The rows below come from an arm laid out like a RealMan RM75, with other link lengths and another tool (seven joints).
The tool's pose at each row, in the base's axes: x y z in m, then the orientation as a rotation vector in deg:
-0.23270, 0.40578, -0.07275, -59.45, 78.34, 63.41
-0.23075, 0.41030, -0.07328, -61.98, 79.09, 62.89
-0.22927, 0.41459, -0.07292, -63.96, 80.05, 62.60
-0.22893, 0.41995, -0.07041, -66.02, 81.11, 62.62
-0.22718, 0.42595, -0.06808, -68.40, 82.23, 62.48
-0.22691, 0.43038, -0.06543, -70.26, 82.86, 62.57
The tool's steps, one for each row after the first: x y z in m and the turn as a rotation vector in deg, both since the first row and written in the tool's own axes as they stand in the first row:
0.00032, -0.00105, 0.00483, -1.00, 2.06, -0.69
-0.00021, -0.00162, 0.00931, -1.80, 3.92, -0.92
-0.00280, -0.00071, 0.01457, -2.81, 5.83, -0.93
-0.00533, -0.00106, 0.02073, -3.92, 8.00, -1.06
-0.00804, -0.00025, 0.02505, -4.95, 9.50, -1.18

